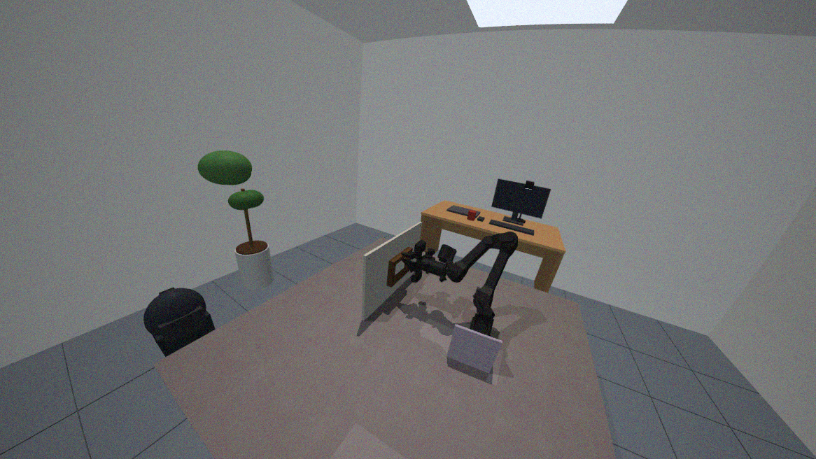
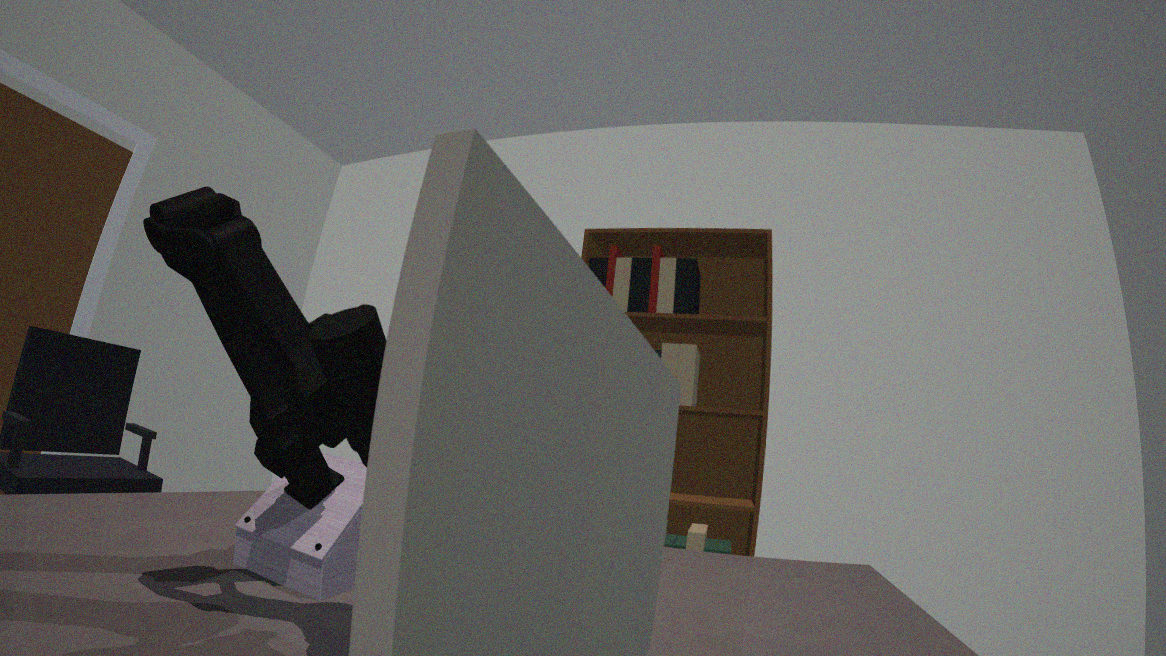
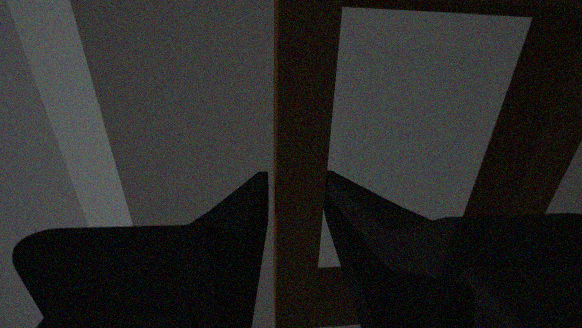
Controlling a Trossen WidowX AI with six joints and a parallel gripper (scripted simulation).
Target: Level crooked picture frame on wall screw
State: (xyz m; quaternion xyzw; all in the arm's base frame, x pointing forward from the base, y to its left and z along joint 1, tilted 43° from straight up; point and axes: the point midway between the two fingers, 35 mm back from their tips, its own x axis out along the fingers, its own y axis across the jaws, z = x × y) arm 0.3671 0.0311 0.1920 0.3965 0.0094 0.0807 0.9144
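Now: gripper tip 10 mm short of the brown wooden picture frame and 60 mm above it. Also, from my gripper tip: wall panel (20 mm ahead, 10 mm to the right, 70 mm below).
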